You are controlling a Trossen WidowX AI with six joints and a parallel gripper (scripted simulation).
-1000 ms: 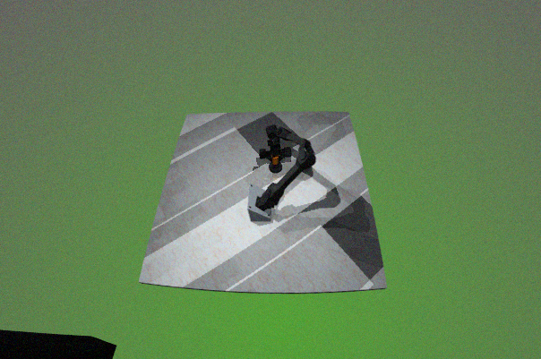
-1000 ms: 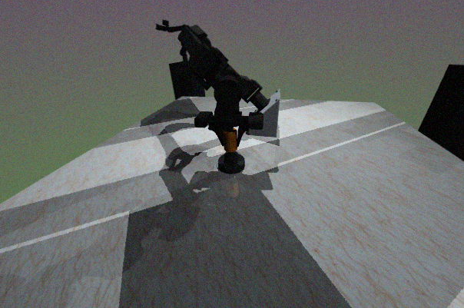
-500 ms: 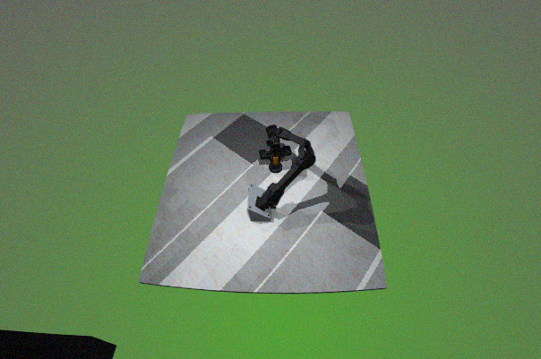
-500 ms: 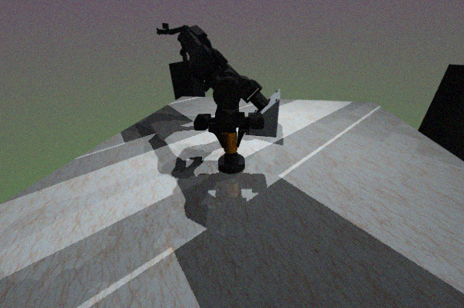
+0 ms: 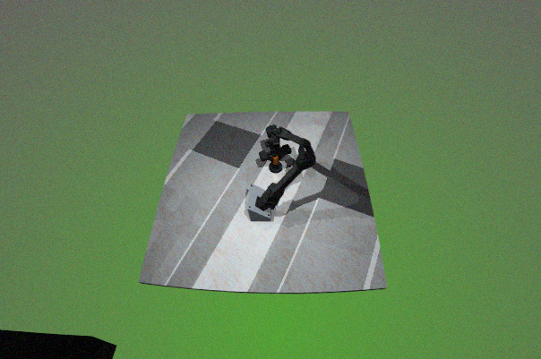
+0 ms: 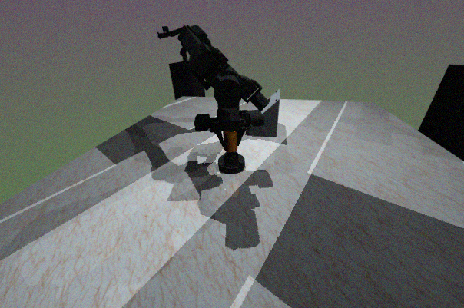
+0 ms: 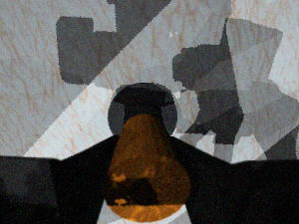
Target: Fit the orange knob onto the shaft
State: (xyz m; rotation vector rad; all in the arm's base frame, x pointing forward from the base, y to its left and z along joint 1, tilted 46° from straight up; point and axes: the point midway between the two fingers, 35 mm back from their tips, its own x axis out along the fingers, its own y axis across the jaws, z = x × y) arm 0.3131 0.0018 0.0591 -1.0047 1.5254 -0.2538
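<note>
Now: the orange knob 20 mm above my gripper tip. From my gripper tip the other things lie so: dark round pedestal (40 mm below).
</note>
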